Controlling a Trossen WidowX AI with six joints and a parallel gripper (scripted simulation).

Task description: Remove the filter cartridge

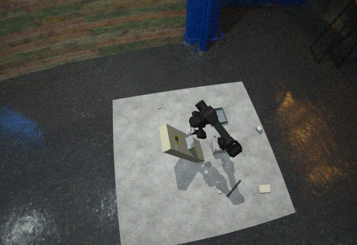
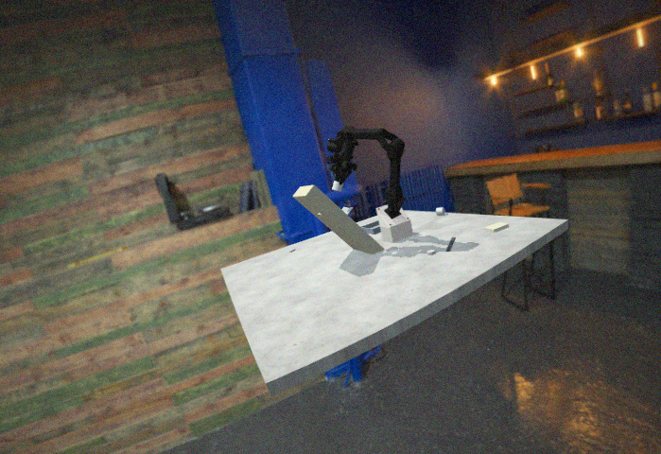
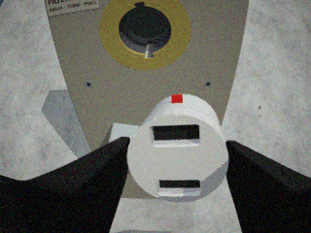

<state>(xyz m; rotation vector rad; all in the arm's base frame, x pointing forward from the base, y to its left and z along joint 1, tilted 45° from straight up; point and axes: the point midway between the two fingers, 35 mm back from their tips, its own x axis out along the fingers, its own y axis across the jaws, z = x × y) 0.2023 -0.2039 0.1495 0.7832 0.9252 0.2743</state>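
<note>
My gripper tip is now 320 mm past the tray, 320 mm above it and 240 mm to the left of it. From my gripper tip the other things lie so: round filter cartridge (right at my gripper tip); beige block (470 mm to the left, 470 mm behind, 330 mm below); small pin (460 mm to the right, 330 mm below, 140 mm ahead).
</note>
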